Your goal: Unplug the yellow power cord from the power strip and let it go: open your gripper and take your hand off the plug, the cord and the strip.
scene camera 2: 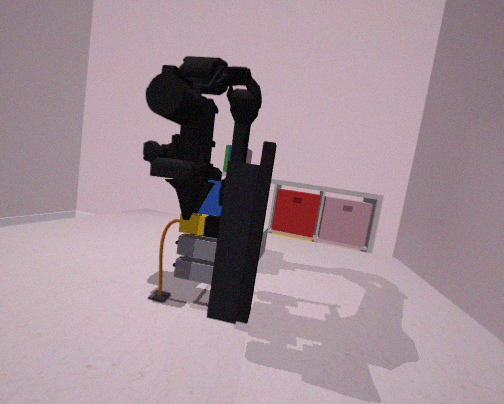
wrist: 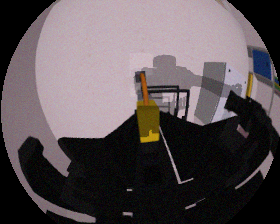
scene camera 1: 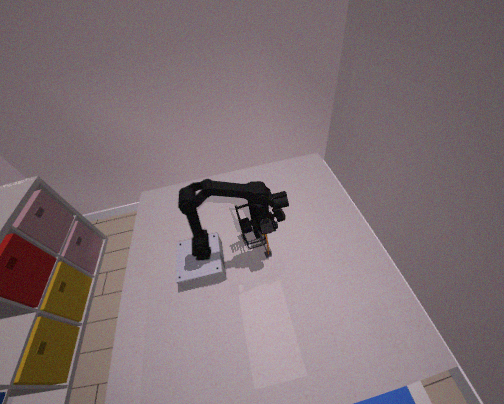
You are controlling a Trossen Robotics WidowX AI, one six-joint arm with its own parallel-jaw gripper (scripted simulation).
Labels:
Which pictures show the gripper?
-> Scene camera 2, the wrist view and scene camera 1: all of them.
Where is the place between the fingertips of the gripper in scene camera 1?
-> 263, 230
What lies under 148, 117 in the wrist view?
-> A yellow plug.

